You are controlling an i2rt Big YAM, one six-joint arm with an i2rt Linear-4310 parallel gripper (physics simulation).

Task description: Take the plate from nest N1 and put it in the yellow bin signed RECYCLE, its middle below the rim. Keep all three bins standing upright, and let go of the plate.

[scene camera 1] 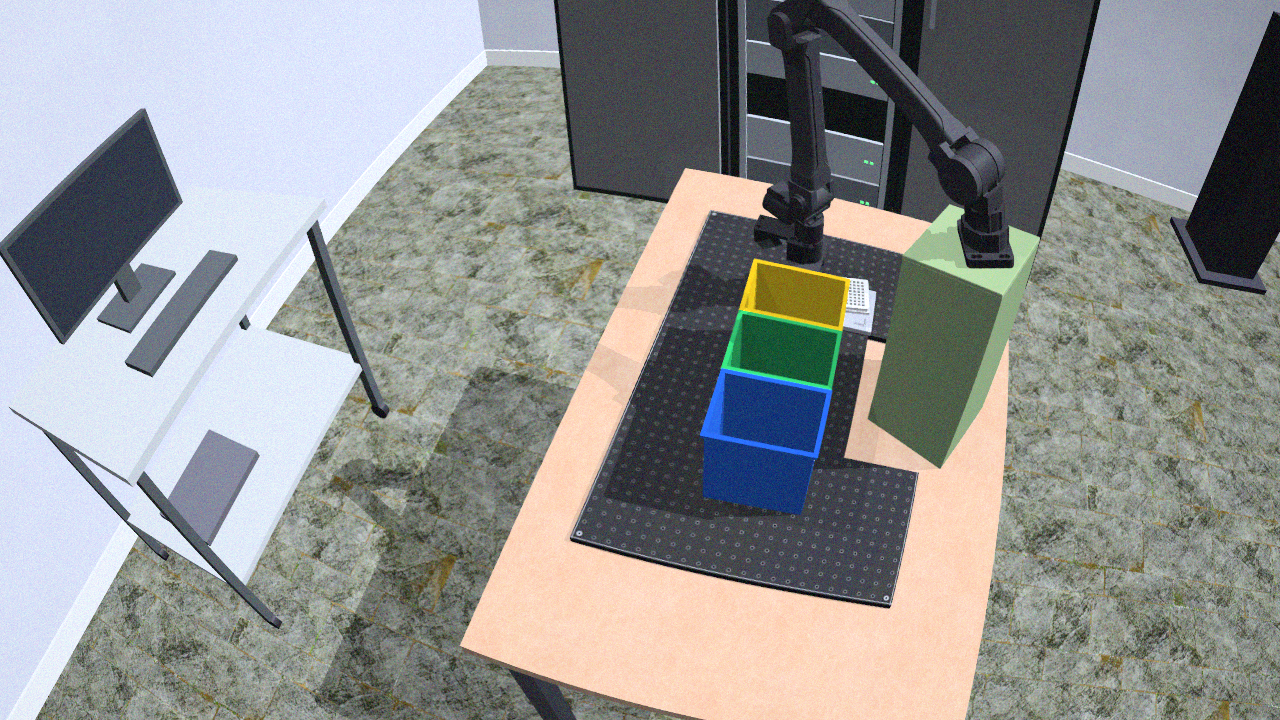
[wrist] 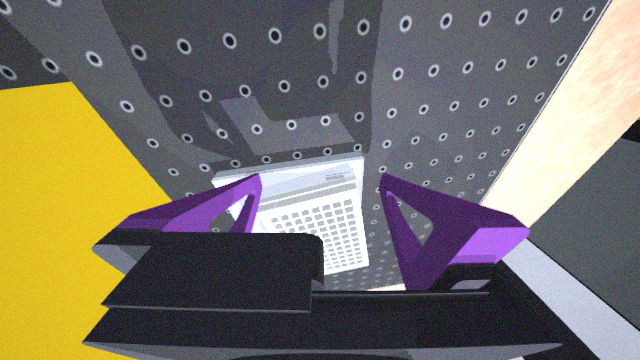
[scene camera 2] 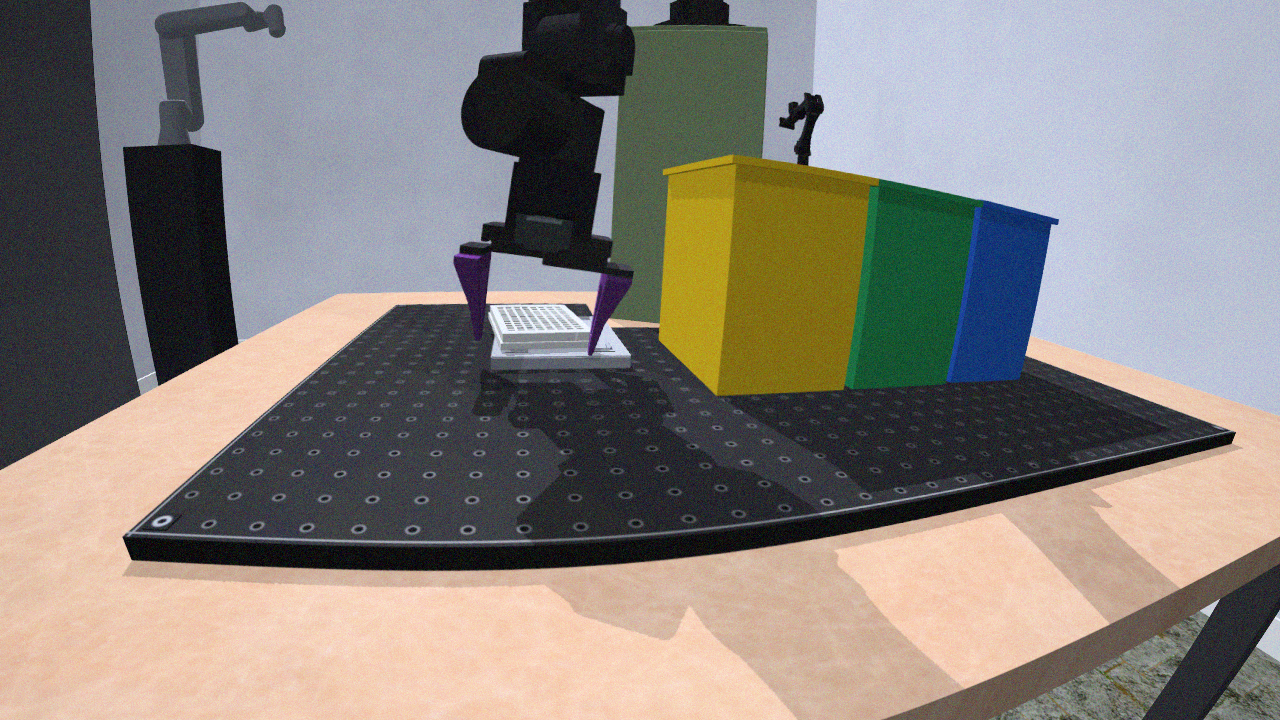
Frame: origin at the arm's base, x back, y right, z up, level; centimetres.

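Where they show: gripper, fingertip midpoint: (wrist: 320, 180) (scene camera 2: 533, 346); arm's base, link origin: (scene camera 1: 985, 246) (scene camera 2: 699, 35).
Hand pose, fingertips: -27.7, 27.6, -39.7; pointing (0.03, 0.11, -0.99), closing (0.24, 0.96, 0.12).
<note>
Things, the pixels of their centre, and the offset from my fingertips, as dx, dy, dz. Level surfaces: height alone.
- white plate, body centre: (scene camera 2: 536, 324) (wrist: 323, 238) (scene camera 1: 839, 293) +7.1, -1.5, +0.3
- yellow bin, body centre: (scene camera 2: 751, 268) (scene camera 1: 793, 329) -2.6, -19.3, +7.2
- green bin, body centre: (scene camera 2: 863, 276) (scene camera 1: 780, 385) -4.4, -32.2, +7.2
- blue bin, body centre: (scene camera 2: 947, 283) (scene camera 1: 764, 446) -6.0, -45.0, +7.3
- black perforated board, surface height: dz -1.7
The white plate (scene camera 1: 857, 293) (scene camera 2: 541, 320) (wrist: 345, 235), with a grid of wells, lies on its pale nest (scene camera 1: 859, 322) (scene camera 2: 559, 362) (wrist: 295, 181). It looks off-centre, with bare nest on the bin side. My gripper (scene camera 2: 535, 345) (wrist: 320, 180) is open and empty. Its purple fingertips are wide apart, low by the plate's near end in the scene camera 2 view; their exact height against the plate is hard to tell. In the scene camera 1 view the fingertips are hidden behind the yellow bin (scene camera 1: 796, 291) (scene camera 2: 792, 286) (wrist: 65, 175). This bin stands upright beside the nest; its sign does not show.
The green bin (scene camera 1: 783, 349) (scene camera 2: 917, 291) and the blue bin (scene camera 1: 760, 470) (scene camera 2: 998, 300) stand upright in a row with the yellow bin on the black perforated board (scene camera 1: 760, 564) (scene camera 2: 358, 465). The tall green pedestal (scene camera 1: 939, 349) (scene camera 2: 693, 107) carries the arm.
</note>
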